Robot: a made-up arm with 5 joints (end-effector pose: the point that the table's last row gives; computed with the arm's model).
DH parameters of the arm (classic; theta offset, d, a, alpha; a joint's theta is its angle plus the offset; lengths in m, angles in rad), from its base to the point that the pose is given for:
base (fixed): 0 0.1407 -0.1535 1.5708
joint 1: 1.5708 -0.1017 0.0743 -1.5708
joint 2: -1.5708 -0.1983 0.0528 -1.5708
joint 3: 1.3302 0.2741 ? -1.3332
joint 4: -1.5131 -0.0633 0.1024 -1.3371
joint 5: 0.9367 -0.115 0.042 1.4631
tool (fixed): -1.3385 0.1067 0 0
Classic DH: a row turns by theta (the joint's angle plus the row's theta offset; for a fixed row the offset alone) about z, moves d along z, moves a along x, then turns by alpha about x.
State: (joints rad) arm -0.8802 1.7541 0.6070 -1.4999 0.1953
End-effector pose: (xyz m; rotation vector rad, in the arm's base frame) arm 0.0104 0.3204 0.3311 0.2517 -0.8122 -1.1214
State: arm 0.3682 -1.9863 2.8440 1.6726 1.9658
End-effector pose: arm 0.0613 -0.2189 0.3231 -0.1116 -0.2168 -1.2665
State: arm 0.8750 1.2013 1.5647 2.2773 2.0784
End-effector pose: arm -0.0561 0.2996 0.5744 0.8871 -0.0358 1.1487
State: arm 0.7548 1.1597 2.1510 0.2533 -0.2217
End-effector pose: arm -0.1815 0.5022 0.6302 -0.7288 -1.5671 -0.5336
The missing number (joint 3, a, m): -0.0535
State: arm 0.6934 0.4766 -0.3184 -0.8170 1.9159
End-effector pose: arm -0.4155 0.0992 0.3767 1.6539 0.3901 -1.7017
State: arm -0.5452 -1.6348 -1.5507 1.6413 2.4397
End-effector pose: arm -0.1155 -0.2012 0.1766 0.0038 -0.7511 -1.7098
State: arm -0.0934 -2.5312 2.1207 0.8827 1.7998
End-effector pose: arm 0.2382 -0.0994 -0.1045 0.5004 0.8619 -0.1262
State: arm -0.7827 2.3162 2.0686 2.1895 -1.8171
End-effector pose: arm -0.1347 0.3474 -0.1079 -0.8019 1.4324 2.0955
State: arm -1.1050 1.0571 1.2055 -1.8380 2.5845
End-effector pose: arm 0.2494 0.1439 0.0277 -0.7589 2.2252 -0.3198
